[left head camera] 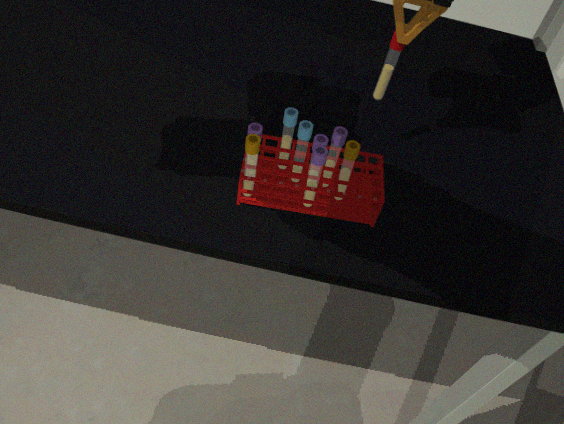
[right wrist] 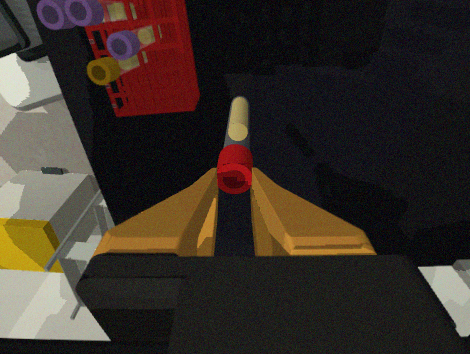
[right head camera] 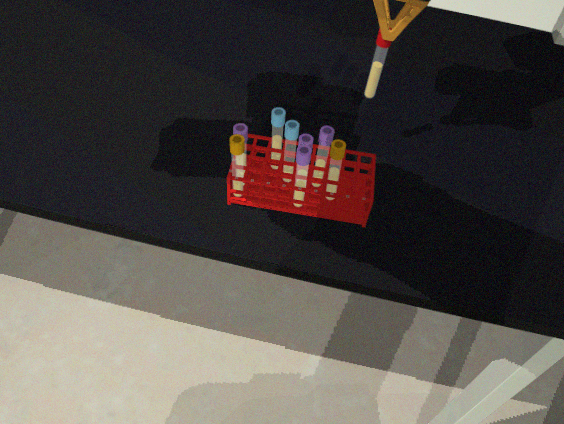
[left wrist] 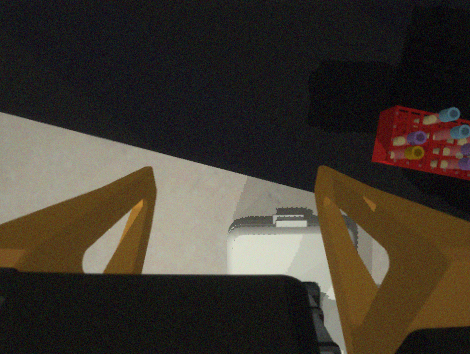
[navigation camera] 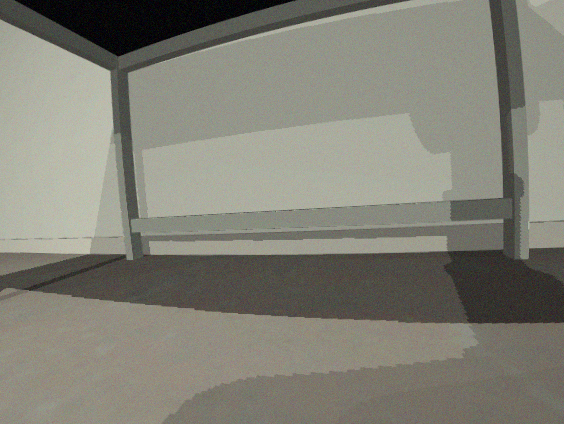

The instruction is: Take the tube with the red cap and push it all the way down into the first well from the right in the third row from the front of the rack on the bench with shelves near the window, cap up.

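Places are measured from the left arm's base along level axes (x ahead, y down, z left), in metres.
Where they show: left gripper, fingertip midpoint: [left wrist: 235, 178]; right gripper, fingertip midpoint: [left head camera: 402, 39] [right wrist: 234, 177] [right head camera: 388, 36].
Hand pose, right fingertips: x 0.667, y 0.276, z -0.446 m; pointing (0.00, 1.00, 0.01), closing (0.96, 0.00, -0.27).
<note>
Each offset is from my right fingertips to the centre of the thing.
The tube with the red cap @[dx +0.003, dy +0.049, dz +0.004 m] [left head camera: 387, 72] [right head camera: 375, 70] [right wrist: 237, 137] is held cap up and a little tilted, clear of the rack, up and to the right of it in both head camera views. My right gripper [left head camera: 400, 41] [right head camera: 386, 38] [right wrist: 234, 177] is shut on its red cap. The red rack @[dx -0.075, dy +0.191, dz +0.096 m] [left head camera: 367, 202] [right head camera: 357, 202] [left wrist: 385, 136] [right wrist: 172, 92] stands on the dark bench with several purple, blue and yellow capped tubes in it. Wells at its right end show no tubes. My left gripper [left wrist: 235, 178] is open and empty, away from the rack.
The front edge of the bench [left head camera: 280, 267] [right head camera: 270, 269] runs below the rack. A white-topped object [left wrist: 270, 252] stands on the floor beneath the left gripper. A yellow box @[dx -1.323, dy +0.908, dz -0.589 m] [right wrist: 27, 242] shows at the left in the right wrist view. The navigation camera shows a grey frame with a crossbar [navigation camera: 320, 216].
</note>
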